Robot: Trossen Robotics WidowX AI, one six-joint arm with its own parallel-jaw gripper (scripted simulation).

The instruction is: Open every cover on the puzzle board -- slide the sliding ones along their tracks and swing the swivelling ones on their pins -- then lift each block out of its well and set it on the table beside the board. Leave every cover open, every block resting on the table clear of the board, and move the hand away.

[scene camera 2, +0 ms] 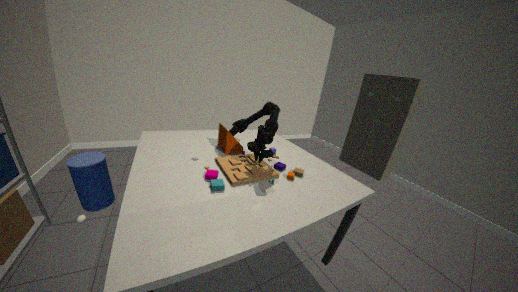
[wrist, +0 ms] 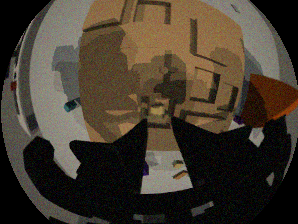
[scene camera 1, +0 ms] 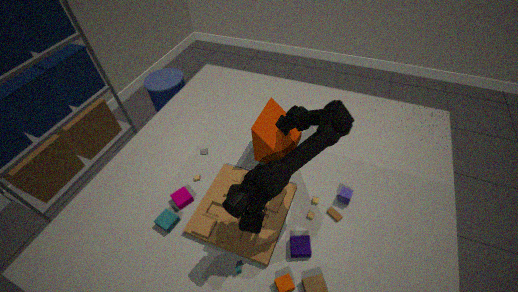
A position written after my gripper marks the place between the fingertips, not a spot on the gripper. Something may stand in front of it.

Observation:
In view: my gripper (wrist: 159,121) and a puzzle board (wrist: 195,85).

